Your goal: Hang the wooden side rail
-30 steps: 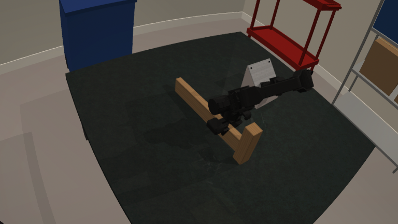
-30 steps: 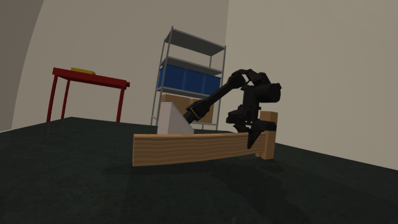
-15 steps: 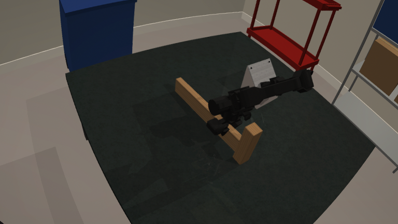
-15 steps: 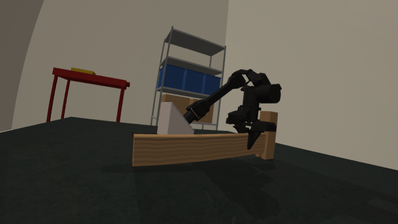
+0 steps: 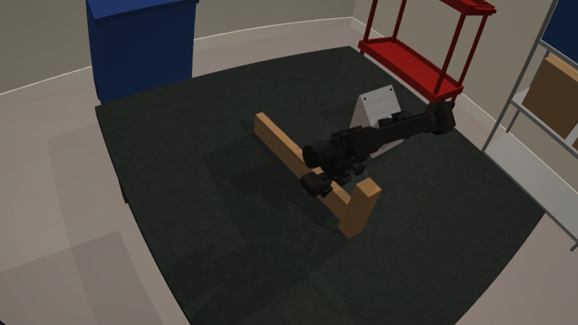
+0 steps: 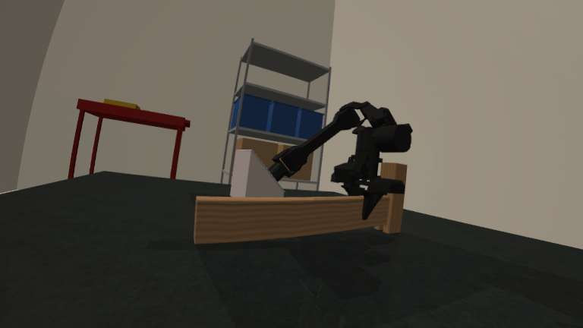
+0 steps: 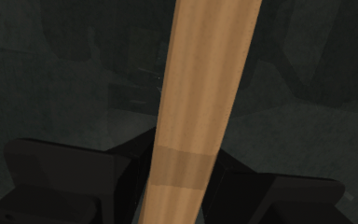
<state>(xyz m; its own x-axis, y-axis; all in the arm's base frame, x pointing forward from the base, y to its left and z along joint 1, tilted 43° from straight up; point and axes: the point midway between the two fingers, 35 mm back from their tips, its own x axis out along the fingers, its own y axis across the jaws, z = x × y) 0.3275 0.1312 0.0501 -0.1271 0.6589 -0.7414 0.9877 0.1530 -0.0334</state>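
Now: the upright headboard post 1 cm behind my gripper tip, 11 cm to the left of it and 5 cm above it.
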